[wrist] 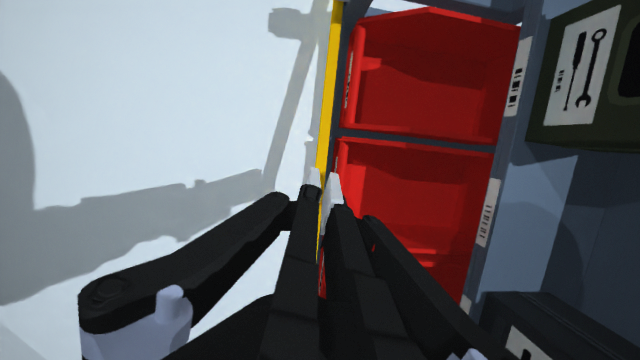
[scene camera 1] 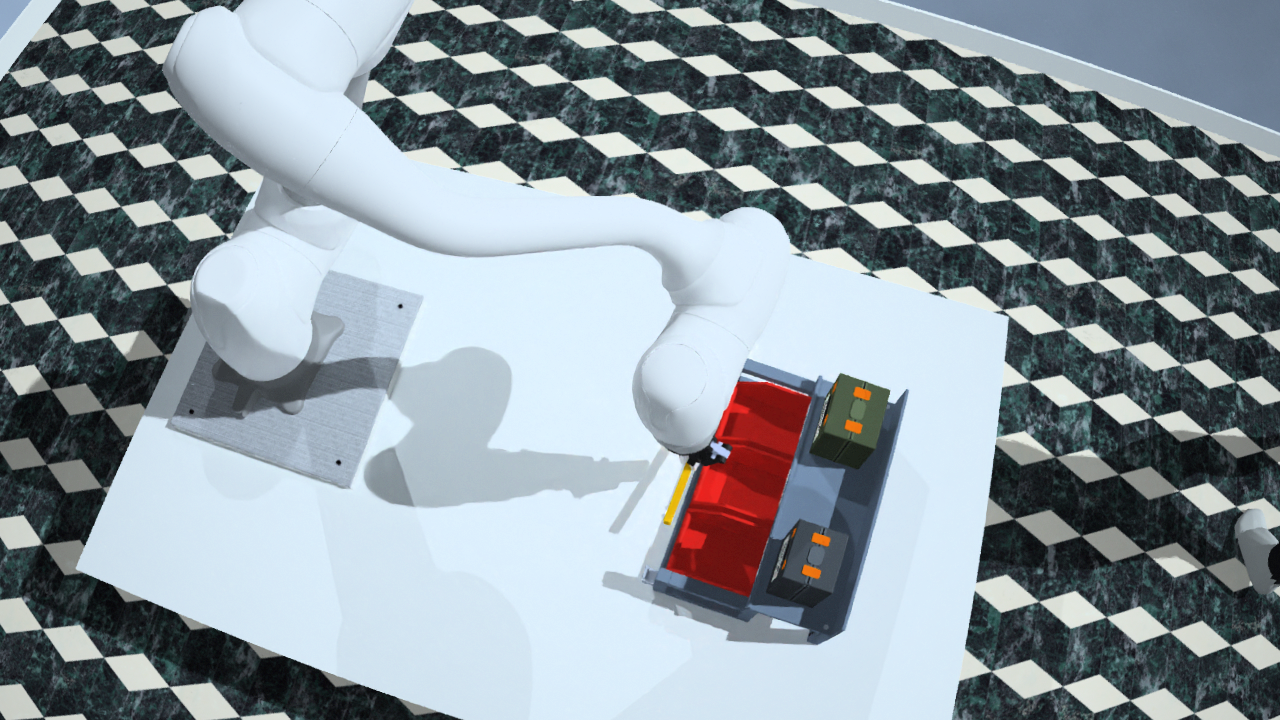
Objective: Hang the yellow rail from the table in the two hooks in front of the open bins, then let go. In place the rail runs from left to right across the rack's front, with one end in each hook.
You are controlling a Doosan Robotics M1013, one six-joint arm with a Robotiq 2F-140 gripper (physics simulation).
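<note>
The yellow rail is held above the table, nearly parallel to the rack's front edge and close outside it. My gripper is shut on the rail. In the scene view the rail's lower end stops short of the grey hook at the rack's lower front corner; the arm hides the upper end and the other hook. In the wrist view the rail reaches the top edge, beside the rack's front corner. The rail's height relative to the hooks cannot be told.
Open red bins fill the rack's front. Behind them stand a green toolbox and a dark grey toolbox. The white table extends around the rack, with shadows of the arm and rail on it.
</note>
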